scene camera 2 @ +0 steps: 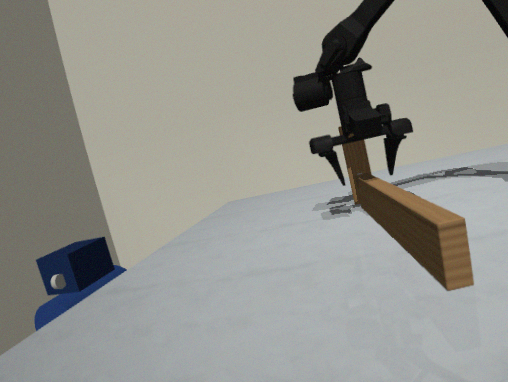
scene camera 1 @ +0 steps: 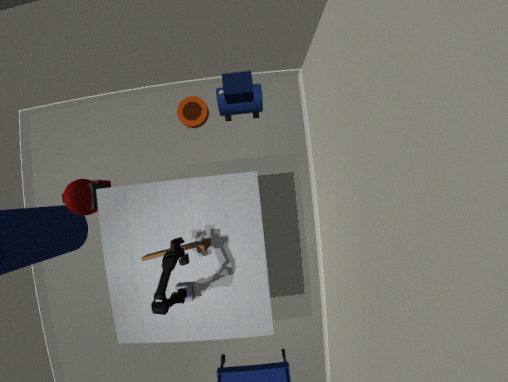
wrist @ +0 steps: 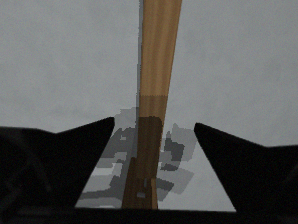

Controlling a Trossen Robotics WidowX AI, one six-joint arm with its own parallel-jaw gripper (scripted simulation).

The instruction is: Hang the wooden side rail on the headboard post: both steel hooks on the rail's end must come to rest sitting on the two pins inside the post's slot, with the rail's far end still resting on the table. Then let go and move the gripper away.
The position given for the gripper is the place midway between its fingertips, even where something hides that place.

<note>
The gripper [scene camera 2: 367, 180] is open, with nothing in its grasp. Further things: a wooden side rail [scene camera 2: 437, 238] and a headboard post [scene camera 2: 355, 154].
The gripper is seen too in the wrist view [wrist: 155, 123]. The headboard post shows as well in the wrist view [wrist: 136, 196].
</note>
